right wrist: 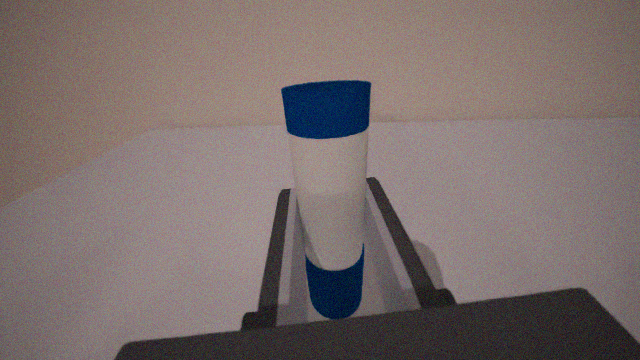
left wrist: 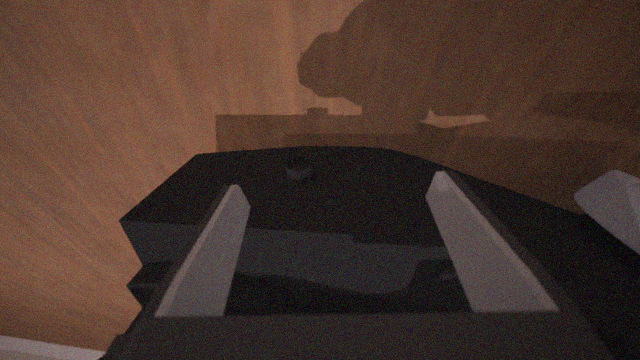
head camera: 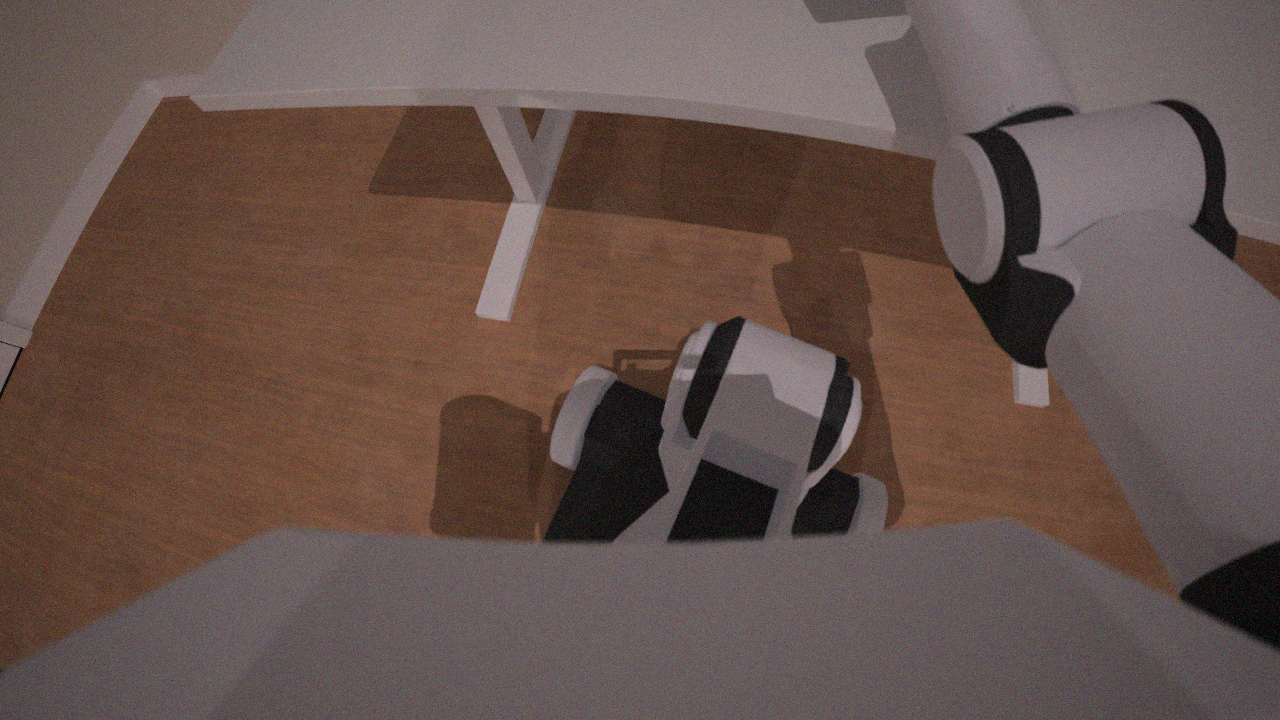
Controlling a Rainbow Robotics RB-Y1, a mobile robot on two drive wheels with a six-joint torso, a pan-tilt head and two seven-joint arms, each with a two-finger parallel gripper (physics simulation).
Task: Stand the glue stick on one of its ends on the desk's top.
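Frame: origin at the robot's base, x ahead, y left, z up, level; centimetres.
Where they show: left gripper, fingertip midpoint: [left wrist: 334, 190]; right gripper, fingertip midpoint: [right wrist: 329, 196].
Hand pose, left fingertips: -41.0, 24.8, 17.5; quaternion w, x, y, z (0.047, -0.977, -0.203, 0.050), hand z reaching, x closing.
Note:
After its pixels a point has its place, as x, y, z.
The glue stick [right wrist: 328, 175] @[55.7, 15.1, 87.5], white with blue ends, shows in the middle of the right wrist view. My right gripper [right wrist: 329, 196] @[57.5, 16.2, 84.6] is shut on it, one finger on each side of its white middle. The white desk top [right wrist: 150, 240] @[54.8, 41.7, 72.1] [head camera: 537, 53] @[21.2, 30.7, 72.0] lies behind and below it; whether the glue stick touches it I cannot tell. My left gripper [left wrist: 334, 190] @[-41.0, 24.8, 17.5] is open, its fingers wide apart with nothing held between them, over the robot's dark base and the floor. In the head camera, neither gripper nor the glue stick shows.
My right arm [head camera: 1100, 179] @[10.1, -8.3, 86.2] reaches over the right end of the desk in the head camera. The desk's front edge [head camera: 626, 102] @[18.7, 20.7, 71.1] and a white desk leg [head camera: 512, 259] stand over the wooden floor [head camera: 268, 313] @[-9.5, 121.8, 0.0]. A plain wall [right wrist: 200, 60] @[88.9, 63.9, 88.1] rises behind the desk.

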